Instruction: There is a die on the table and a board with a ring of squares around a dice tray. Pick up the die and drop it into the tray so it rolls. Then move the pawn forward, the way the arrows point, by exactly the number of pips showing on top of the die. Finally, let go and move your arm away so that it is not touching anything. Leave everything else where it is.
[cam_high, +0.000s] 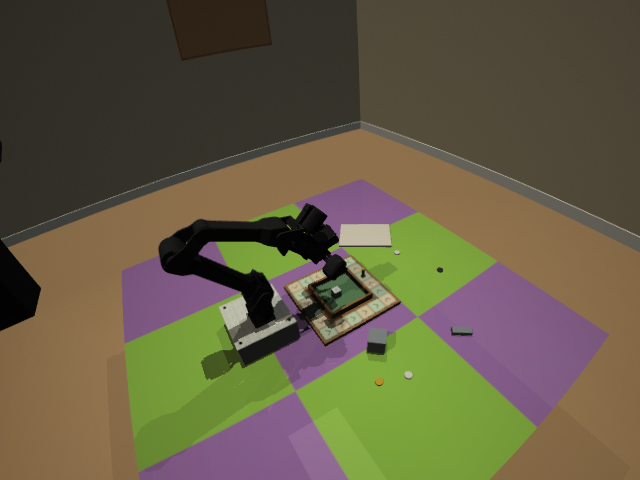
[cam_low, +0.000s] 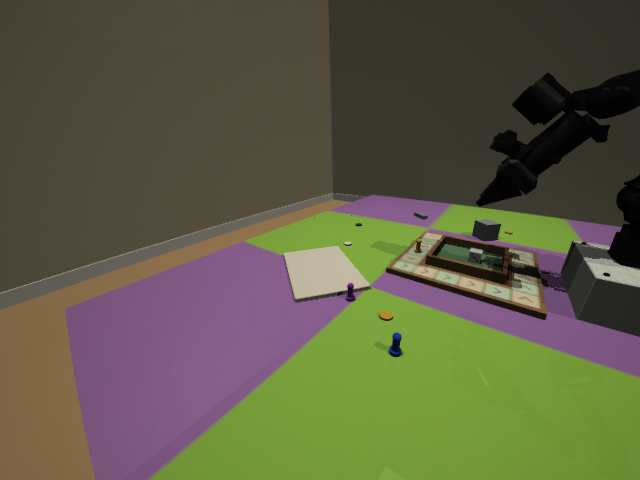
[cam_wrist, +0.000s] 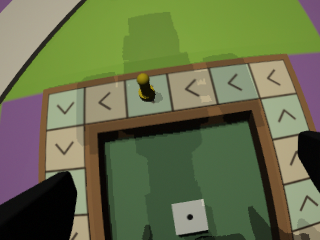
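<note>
My gripper tip is 13 cm above the yellow pawn, 11 cm short of it and 2 cm to the right of it. Round my gripper tip: purple pawn (26 cm to the left, 17 cm ahead, 14 cm below); then grey cube (22 cm to the right, 13 cm below, 3 cm behind); then die (13 cm below, 1 cm behind).
</note>
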